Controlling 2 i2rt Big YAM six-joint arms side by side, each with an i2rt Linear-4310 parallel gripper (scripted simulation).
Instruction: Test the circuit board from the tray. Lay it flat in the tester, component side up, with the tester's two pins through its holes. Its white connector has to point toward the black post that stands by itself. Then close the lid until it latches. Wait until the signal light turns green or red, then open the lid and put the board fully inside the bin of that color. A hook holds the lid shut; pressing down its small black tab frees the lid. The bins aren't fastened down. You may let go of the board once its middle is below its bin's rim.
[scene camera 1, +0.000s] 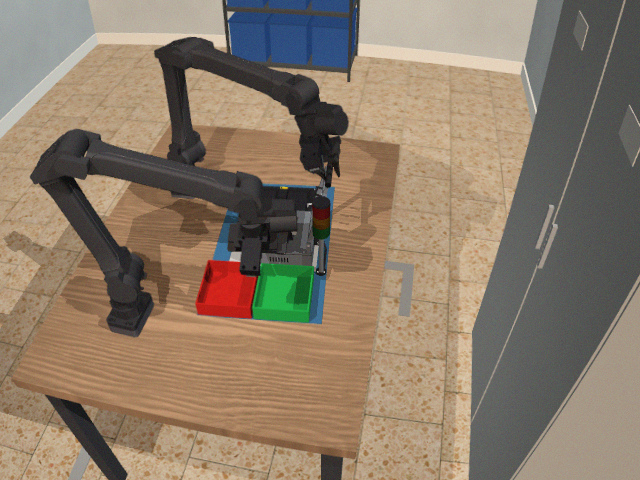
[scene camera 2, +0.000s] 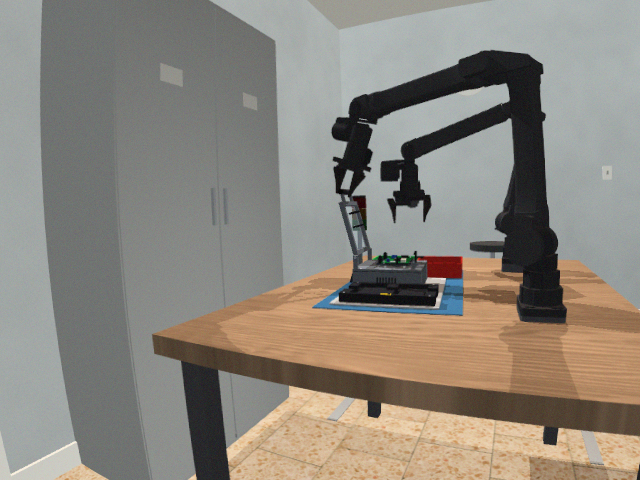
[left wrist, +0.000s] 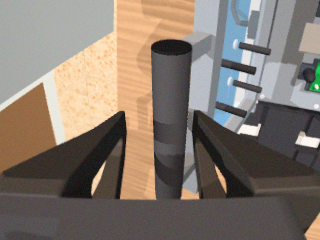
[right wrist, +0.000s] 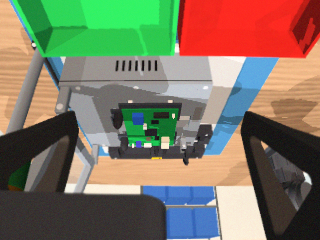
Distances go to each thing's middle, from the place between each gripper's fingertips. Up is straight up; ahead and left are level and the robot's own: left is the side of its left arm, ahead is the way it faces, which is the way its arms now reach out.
Now: the clear lid (scene camera 2: 351, 215) 30 mm behind my left hand and 80 mm below it. The rest, counted from my left hand: green bin (scene camera 1: 287, 290) 100 mm behind, 200 mm to the right, 250 mm below; red bin (scene camera 1: 223, 286) 250 mm behind, 210 mm to the right, 250 mm below.
Now: right hand (scene camera 2: 409, 222) 160 mm above the green bin and 50 mm short of it. Round my right hand: red bin 160 mm below, 100 mm behind, 10 mm to the right; clear lid 200 mm to the left, 130 mm ahead, 10 mm above.
